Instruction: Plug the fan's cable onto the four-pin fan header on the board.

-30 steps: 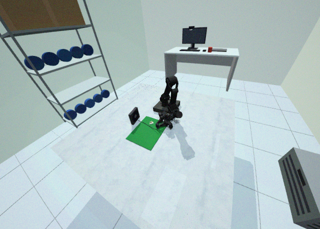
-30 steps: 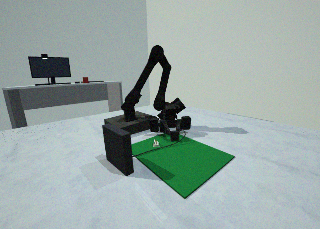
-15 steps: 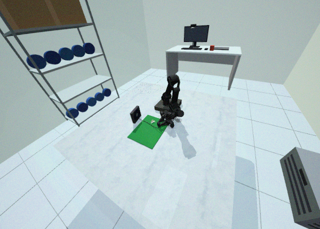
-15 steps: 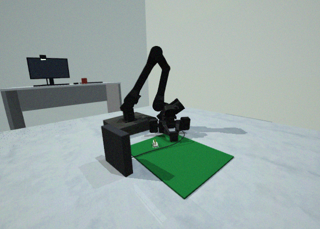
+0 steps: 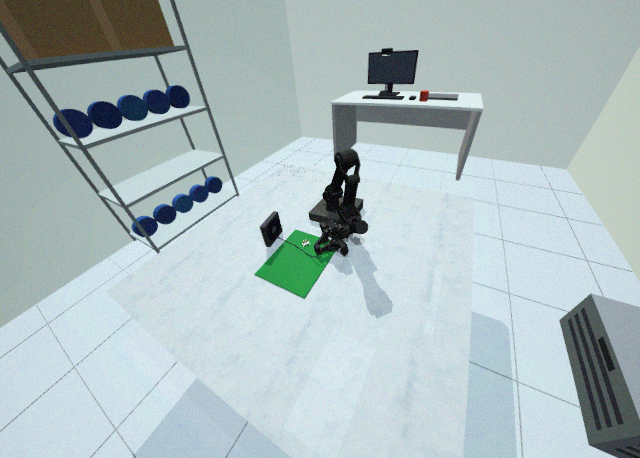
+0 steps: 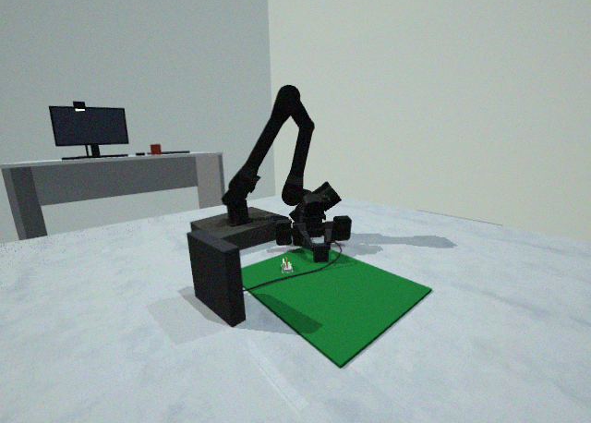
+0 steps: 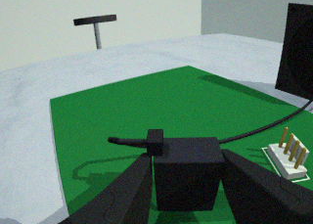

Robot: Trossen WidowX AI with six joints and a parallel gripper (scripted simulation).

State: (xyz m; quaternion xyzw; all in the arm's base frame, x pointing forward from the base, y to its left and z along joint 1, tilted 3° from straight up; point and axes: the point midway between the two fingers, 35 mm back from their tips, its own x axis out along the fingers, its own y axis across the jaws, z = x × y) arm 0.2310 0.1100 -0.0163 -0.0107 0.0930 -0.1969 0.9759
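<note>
The black plug lies 1 cm below my gripper tip. From my gripper tip the other things lie so: green board 7 cm ahead, 5 cm to the right, 5 cm below; then white four-pin header 8 cm to the right, 3 cm below, 1 cm behind; then black fan 23 cm to the right, 4 cm ahead, 3 cm above.
</note>
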